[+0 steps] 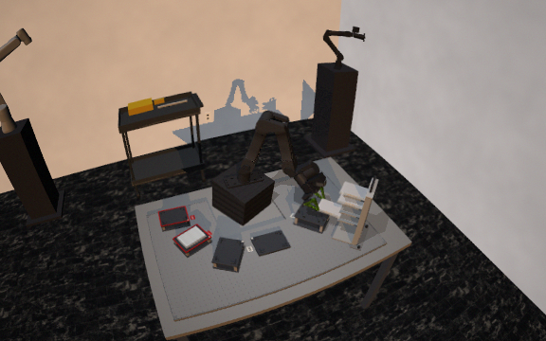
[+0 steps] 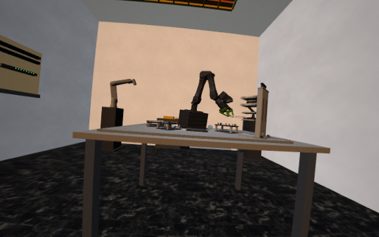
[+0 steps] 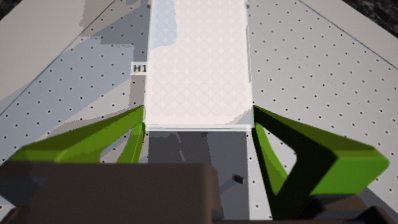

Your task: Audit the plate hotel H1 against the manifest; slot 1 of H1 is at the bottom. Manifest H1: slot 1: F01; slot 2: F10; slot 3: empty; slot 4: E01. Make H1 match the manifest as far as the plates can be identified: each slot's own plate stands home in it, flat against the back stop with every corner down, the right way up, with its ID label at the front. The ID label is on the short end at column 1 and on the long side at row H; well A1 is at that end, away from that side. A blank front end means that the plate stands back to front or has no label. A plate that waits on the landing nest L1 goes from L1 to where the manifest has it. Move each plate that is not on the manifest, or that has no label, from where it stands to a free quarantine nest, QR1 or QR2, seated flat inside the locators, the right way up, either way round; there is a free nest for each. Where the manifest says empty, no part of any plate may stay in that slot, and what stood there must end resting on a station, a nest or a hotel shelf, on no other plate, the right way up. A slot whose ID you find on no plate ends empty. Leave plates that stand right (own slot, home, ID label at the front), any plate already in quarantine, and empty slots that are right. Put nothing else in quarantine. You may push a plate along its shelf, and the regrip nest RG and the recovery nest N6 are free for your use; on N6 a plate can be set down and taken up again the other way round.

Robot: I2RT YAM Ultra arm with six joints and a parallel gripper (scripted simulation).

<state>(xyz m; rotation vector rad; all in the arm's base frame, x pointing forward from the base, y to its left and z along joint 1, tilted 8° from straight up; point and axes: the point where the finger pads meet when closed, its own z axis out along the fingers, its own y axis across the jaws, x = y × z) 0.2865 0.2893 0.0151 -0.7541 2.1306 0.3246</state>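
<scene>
The white plate is 4 cm ahead of my hand, 3 cm to the left of it and 1 cm below it. From my hand the other things lie so: A1 mark (12 cm behind, 2 cm to the right, 8 cm below); then dark regrip nest (2 cm behind, 2 cm to the right, 8 cm below); then RG tag (11 cm behind, 8 cm to the right, 14 cm below).
</scene>
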